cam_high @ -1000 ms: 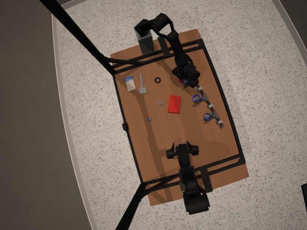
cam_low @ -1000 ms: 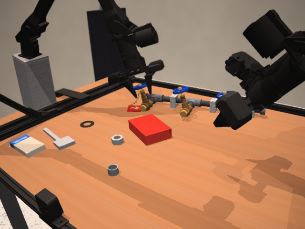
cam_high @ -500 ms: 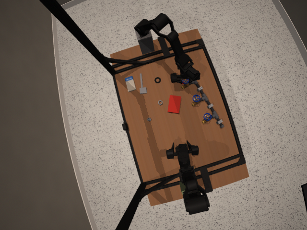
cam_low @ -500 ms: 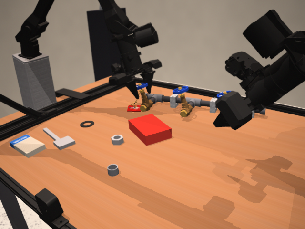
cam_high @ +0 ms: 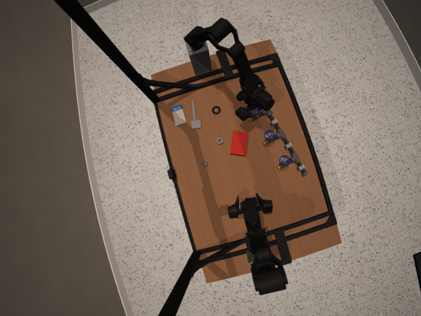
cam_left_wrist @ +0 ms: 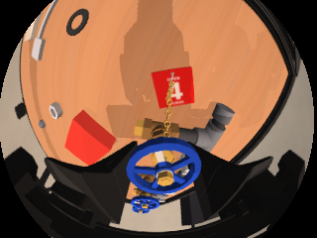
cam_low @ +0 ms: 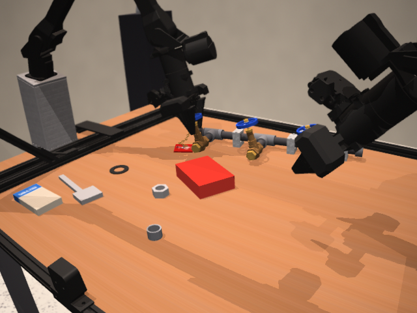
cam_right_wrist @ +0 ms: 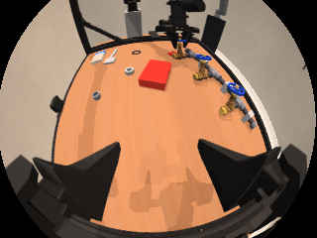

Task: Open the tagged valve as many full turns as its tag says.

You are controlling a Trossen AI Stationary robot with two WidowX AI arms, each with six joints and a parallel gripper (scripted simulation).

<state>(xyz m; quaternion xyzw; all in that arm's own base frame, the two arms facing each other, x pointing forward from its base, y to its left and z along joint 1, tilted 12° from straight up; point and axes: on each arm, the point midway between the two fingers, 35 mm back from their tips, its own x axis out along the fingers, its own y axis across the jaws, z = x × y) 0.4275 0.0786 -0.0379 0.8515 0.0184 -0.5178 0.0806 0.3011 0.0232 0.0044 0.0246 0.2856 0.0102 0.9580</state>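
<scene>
My left gripper is now 1 cm past the red tag, 4 cm to the right of it and 9 cm above it. Round my left hand: box: 38 cm behind, 12 cm to the left, 8 cm below; then red block: 11 cm behind, 12 cm to the right, 8 cm below; then grey t-shaped piece: 30 cm behind, 8 cm to the left, 9 cm below.
</scene>
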